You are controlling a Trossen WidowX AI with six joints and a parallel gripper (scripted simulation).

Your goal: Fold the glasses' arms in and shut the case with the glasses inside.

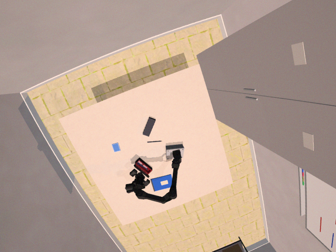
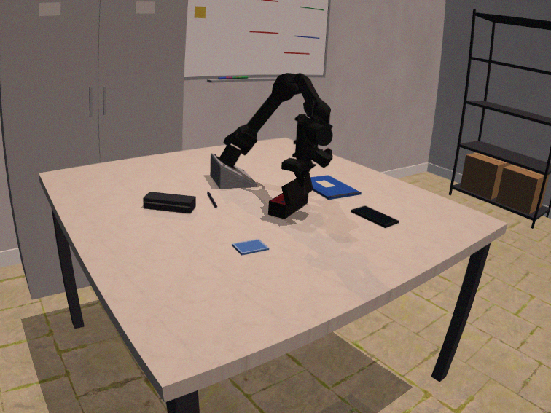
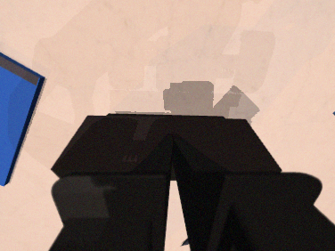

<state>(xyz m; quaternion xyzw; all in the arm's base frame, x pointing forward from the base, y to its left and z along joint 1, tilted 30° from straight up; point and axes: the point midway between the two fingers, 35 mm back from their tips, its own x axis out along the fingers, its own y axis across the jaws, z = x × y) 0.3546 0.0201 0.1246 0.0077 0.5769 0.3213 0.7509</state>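
Now: the black lid 1 cm behind my hand and 4 cm below it. Round my hand: glasses case 2 cm behind, 1 cm to the right, 7 cm below; small blue card 15 cm ahead, 26 cm to the right, 12 cm below; black box 20 cm behind, 36 cm to the right, 10 cm below.
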